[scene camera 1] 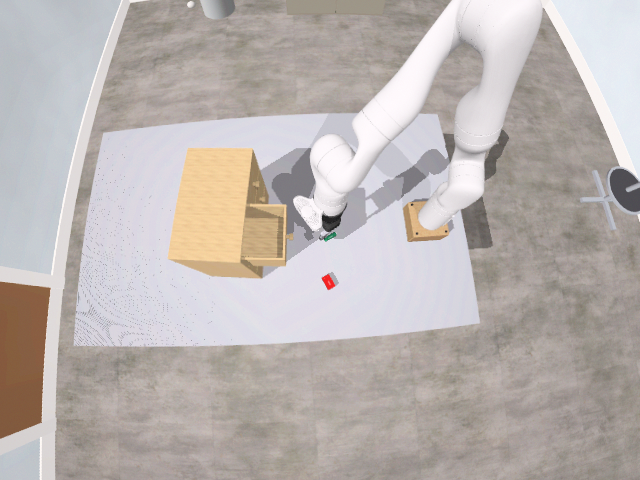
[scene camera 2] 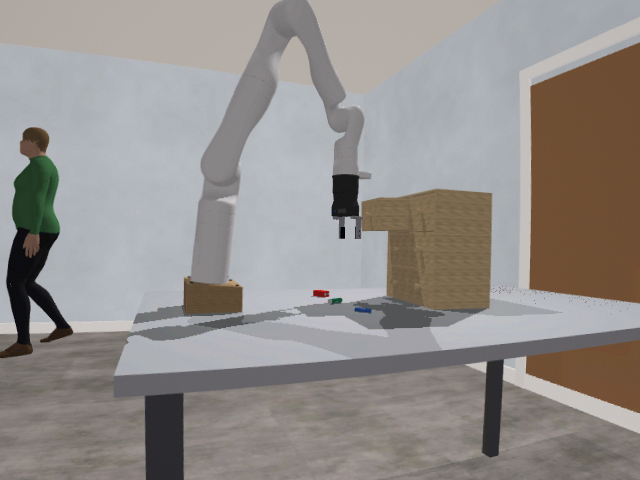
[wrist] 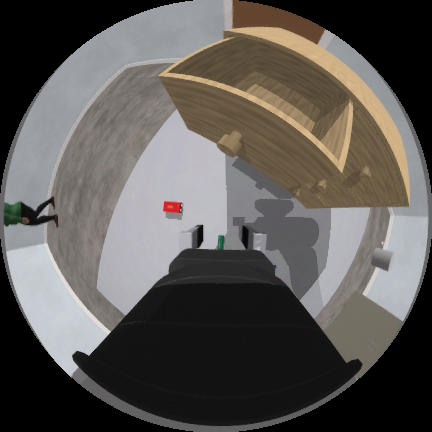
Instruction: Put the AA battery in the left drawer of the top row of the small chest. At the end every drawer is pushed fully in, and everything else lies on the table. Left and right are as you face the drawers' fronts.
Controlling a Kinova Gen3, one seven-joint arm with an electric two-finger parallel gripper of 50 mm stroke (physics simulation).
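Places are measured from the arm's base along level axes (x ahead, y left, z up), in millimetres.
Pixels of known places: gripper, fingertip midpoint: (scene camera 2: 349,238) (wrist: 222,233); arm's base, link origin: (scene camera 1: 430,217) (scene camera 2: 209,281).
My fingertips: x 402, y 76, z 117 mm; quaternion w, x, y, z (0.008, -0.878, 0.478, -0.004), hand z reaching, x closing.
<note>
Ahead of a thing's pixels: the offset from my fingertips to its middle. "pt": to the spot under its first point.
A green cylinder with a silver end @(52 mm back, 27 mm right, 178 mm down) (scene camera 1: 329,236) (scene camera 2: 336,300) (wrist: 220,242), which looks like the AA battery, lies on its side on the table. My gripper (scene camera 1: 325,235) (scene camera 2: 349,232) (wrist: 222,233) is open and empty, pointing down high above the table. In the wrist view the green battery shows between its fingers, far below. The small chest @(268 mm ahead, 38 mm right, 23 mm down) (scene camera 1: 211,201) (scene camera 2: 462,248) (wrist: 387,165) stands beyond it. Its top-row left drawer @(pt 82 mm ahead, 17 mm left, 123 mm up) (scene camera 1: 285,222) (scene camera 2: 385,214) (wrist: 270,135) is pulled out; its visible interior is empty. The other drawers look shut, though some fronts are partly hidden.
A red block-shaped battery @(40 mm back, 132 mm left, 176 mm down) (scene camera 1: 328,281) (scene camera 2: 320,293) (wrist: 172,206) lies on the table. A thin blue cylinder @(35 mm back, 181 mm right, 180 mm down) (scene camera 2: 362,310) (wrist: 275,267) lies nearby, mostly hidden in the wrist view. The open drawer sticks out close beside my gripper, about fingertip height. The arm's wooden base (scene camera 1: 413,235) (scene camera 2: 212,299) stands opposite the chest.
</note>
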